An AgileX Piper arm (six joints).
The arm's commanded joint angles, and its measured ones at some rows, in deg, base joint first. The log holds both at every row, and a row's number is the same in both.
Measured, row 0: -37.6 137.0 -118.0 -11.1 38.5 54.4
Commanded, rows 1 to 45: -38.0 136.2 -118.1 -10.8 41.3 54.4; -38.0 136.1 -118.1 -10.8 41.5 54.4; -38.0 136.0 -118.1 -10.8 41.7 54.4; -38.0 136.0 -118.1 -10.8 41.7 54.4; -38.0 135.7 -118.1 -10.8 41.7 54.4; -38.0 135.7 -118.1 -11.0 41.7 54.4; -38.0 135.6 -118.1 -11.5 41.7 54.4; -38.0 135.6 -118.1 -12.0 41.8 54.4; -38.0 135.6 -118.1 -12.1 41.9 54.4; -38.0 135.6 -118.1 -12.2 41.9 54.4; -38.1 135.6 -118.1 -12.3 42.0 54.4; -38.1 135.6 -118.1 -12.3 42.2 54.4; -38.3 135.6 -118.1 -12.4 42.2 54.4; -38.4 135.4 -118.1 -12.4 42.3 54.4; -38.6 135.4 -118.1 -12.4 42.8 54.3; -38.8 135.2 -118.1 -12.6 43.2 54.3; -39.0 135.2 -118.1 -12.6 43.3 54.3; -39.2 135.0 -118.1 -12.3 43.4 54.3; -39.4 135.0 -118.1 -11.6 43.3 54.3; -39.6 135.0 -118.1 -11.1 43.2 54.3; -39.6 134.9 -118.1 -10.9 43.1 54.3; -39.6 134.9 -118.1 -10.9 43.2 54.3; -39.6 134.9 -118.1 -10.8 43.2 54.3; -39.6 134.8 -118.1 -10.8 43.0 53.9; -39.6 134.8 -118.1 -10.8 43.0 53.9; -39.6 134.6 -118.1 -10.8 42.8 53.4; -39.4 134.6 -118.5 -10.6 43.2 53.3; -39.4 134.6 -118.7 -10.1 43.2 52.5; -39.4 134.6 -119.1 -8.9 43.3 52.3; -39.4 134.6 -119.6 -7.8 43.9 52.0; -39.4 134.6 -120.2 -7.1 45.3 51.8; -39.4 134.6 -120.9 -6.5 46.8 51.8; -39.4 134.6 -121.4 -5.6 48.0 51.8; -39.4 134.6 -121.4 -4.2 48.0 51.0; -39.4 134.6 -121.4 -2.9 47.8 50.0; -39.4 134.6 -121.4 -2.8 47.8 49.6; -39.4 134.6 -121.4 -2.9 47.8 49.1; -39.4 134.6 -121.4 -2.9 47.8 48.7; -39.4 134.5 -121.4 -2.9 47.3 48.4; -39.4 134.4 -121.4 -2.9 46.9 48.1; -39.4 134.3 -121.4 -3.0 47.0 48.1; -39.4 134.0 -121.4 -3.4 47.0 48.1; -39.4 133.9 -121.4 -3.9 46.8 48.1; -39.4 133.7 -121.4 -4.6 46.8 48.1; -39.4 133.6 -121.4 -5.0 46.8 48.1
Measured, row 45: -39.3 134.9 -121.1 -3.0 46.3 48.8
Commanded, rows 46 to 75: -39.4 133.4 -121.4 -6.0 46.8 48.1; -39.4 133.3 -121.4 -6.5 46.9 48.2; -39.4 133.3 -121.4 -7.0 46.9 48.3; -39.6 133.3 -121.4 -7.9 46.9 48.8; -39.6 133.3 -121.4 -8.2 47.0 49.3; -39.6 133.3 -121.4 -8.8 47.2 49.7; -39.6 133.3 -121.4 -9.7 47.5 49.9; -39.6 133.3 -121.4 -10.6 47.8 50.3; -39.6 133.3 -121.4 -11.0 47.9 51.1; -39.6 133.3 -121.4 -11.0 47.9 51.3; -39.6 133.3 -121.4 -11.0 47.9 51.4; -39.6 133.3 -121.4 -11.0 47.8 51.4; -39.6 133.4 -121.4 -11.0 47.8 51.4; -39.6 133.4 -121.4 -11.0 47.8 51.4; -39.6 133.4 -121.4 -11.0 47.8 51.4; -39.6 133.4 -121.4 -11.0 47.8 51.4; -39.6 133.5 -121.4 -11.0 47.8 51.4; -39.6 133.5 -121.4 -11.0 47.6 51.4; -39.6 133.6 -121.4 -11.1 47.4 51.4; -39.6 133.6 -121.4 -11.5 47.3 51.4; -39.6 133.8 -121.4 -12.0 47.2 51.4; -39.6 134.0 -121.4 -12.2 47.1 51.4; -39.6 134.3 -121.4 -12.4 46.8 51.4; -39.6 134.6 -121.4 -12.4 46.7 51.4; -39.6 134.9 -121.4 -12.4 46.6 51.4; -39.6 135.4 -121.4 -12.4 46.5 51.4; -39.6 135.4 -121.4 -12.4 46.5 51.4; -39.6 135.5 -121.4 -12.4 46.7 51.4; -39.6 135.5 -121.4 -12.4 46.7 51.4; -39.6 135.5 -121.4 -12.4 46.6 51.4
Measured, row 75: -39.3 135.5 -121.1 -11.1 45.9 51.4
